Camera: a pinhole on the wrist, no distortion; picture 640 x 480 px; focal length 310.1 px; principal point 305.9 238.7 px. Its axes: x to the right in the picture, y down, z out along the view. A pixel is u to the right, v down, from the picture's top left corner.
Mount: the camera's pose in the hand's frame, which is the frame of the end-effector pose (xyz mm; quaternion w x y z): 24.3 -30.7 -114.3 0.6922 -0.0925 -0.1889 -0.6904
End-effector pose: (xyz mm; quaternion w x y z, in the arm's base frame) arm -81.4 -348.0 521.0 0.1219 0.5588 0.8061 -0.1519
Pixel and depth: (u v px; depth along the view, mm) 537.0 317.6 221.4
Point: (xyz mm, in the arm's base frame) -182.2 -399.8 367.2
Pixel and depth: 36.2 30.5 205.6
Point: 161.9 -390.4 561.5
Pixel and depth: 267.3 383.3 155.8
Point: -60.0 -277.4 460.2
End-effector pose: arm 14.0 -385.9 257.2 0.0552 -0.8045 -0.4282 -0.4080
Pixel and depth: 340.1 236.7 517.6
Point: 316.7 -325.6 2.3
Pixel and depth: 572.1 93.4 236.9
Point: -16.4 -310.9 27.7
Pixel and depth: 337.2 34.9 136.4
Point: -3.7 -442.3 198.2
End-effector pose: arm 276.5 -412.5 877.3 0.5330 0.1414 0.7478 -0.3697
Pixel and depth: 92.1 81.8 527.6
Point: 829.8 -146.4 917.7
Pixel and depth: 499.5 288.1 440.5
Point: 478.1 -777.5 832.5
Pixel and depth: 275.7 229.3 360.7
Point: 513.6 -449.4 819.4
